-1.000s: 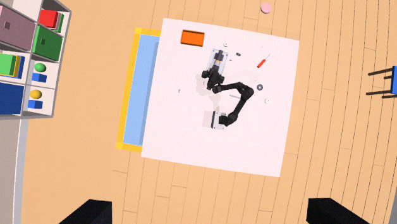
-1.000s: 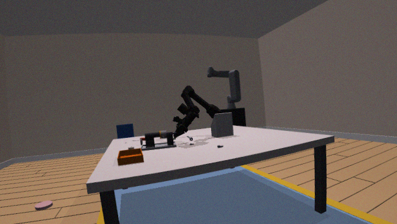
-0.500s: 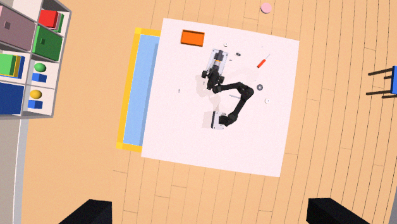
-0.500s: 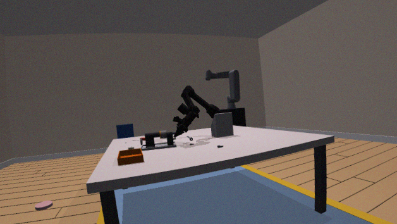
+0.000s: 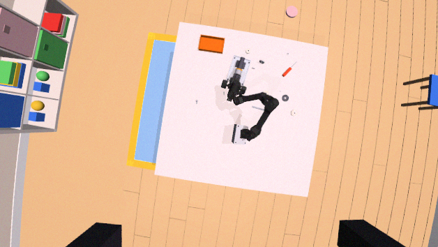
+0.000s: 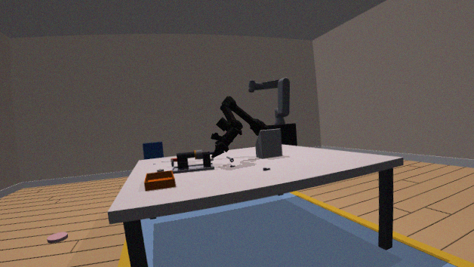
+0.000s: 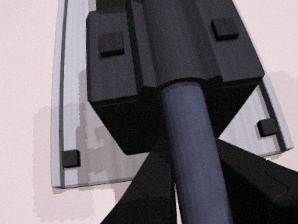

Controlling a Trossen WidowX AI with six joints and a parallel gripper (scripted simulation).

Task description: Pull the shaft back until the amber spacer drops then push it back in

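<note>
Right now the grey-blue shaft is 5 cm ahead of my gripper tip, 1 cm to the right of it and 2 cm above it. From my gripper tip the other things lie so: amber spacer: 9 cm ahead, 2 cm to the right, 2 cm above; orange tray: 32 cm ahead, 20 cm to the left, 5 cm below.
</note>
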